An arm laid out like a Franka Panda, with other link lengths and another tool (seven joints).
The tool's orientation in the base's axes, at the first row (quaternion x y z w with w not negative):
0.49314 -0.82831 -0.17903 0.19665
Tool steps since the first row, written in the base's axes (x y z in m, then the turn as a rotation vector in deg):
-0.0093 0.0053 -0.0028 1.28 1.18 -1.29
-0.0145 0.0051 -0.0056 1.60 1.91 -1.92
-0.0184 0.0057 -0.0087 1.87 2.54 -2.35
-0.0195 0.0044 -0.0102 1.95 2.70 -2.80
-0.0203 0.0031 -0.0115 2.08 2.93 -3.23
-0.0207 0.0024 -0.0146 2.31 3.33 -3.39
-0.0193 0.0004 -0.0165 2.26 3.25 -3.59
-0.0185 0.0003 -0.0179 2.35 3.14 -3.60
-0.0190 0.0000 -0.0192 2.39 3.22 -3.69
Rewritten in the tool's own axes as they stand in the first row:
-0.0011 0.0080 0.0076 -1.80 -1.06 0.59
0.0010 0.0104 0.0126 -2.68 -1.28 1.04
0.0017 0.0120 0.0173 -3.42 -1.41 1.34
0.0031 0.0115 0.0190 -3.66 -1.62 1.70
0.0044 0.0109 0.0204 -3.99 -1.82 2.03
0.0047 0.0094 0.0232 -4.47 -1.89 2.09
0.0056 0.0065 0.0239 -4.41 -1.99 2.28
0.0051 0.0052 0.0247 -4.35 -2.11 2.23
0.0054 0.0048 0.0260 -4.45 -2.15 2.30

